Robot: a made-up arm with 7 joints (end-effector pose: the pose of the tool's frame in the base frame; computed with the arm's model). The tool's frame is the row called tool. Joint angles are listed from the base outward.
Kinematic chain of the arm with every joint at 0, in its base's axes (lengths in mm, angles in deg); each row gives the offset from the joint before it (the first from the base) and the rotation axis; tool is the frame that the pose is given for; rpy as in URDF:
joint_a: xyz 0 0 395 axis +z
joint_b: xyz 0 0 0 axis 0 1 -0.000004
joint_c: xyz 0 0 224 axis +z
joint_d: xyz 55 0 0 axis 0 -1 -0.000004
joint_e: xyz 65 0 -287 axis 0 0.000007 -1
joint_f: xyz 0 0 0 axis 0 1 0.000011
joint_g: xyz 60 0 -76 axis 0 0.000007 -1
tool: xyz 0 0 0 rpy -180 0 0
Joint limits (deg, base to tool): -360..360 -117.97..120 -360..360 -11..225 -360..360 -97..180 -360..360
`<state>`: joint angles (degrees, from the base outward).
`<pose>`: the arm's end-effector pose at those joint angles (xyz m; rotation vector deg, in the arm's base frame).
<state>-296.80 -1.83 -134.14 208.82 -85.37 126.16 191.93</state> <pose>-0.1418 0.0834 0.8466 129.74 -3.20 -53.90</pose>
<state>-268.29 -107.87 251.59 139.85 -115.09 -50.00 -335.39</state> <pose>0.2529 -0.4353 0.2655 91.22 -18.15 129.44</pose>
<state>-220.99 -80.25 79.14 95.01 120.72 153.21 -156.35</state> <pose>0.0700 -0.4578 0.4360 -135.19 -71.70 -85.93</pose>
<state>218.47 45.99 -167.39 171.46 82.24 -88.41 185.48</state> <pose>-0.1985 -0.2496 0.7380 81.00 -85.27 129.49</pose>
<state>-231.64 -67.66 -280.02 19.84 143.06 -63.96 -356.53</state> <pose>-0.1329 -0.0310 0.4571 -79.93 -15.07 -17.61</pose>
